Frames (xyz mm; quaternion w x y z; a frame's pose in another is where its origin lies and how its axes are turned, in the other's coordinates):
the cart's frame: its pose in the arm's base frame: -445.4 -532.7 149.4 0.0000 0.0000 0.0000 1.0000
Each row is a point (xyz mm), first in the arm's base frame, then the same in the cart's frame.
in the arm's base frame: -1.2 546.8 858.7
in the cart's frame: -444.2 -1079.5 709.3
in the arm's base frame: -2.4 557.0 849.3
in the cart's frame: -443.0 -1089.7 699.9
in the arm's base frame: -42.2 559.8 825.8
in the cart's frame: -403.2 -1092.5 676.4
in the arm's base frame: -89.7 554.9 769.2
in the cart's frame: -355.7 -1087.6 619.8
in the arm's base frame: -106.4 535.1 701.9
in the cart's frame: -339.0 -1067.8 552.5
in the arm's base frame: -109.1 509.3 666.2
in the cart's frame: -336.3 -1042.0 516.8
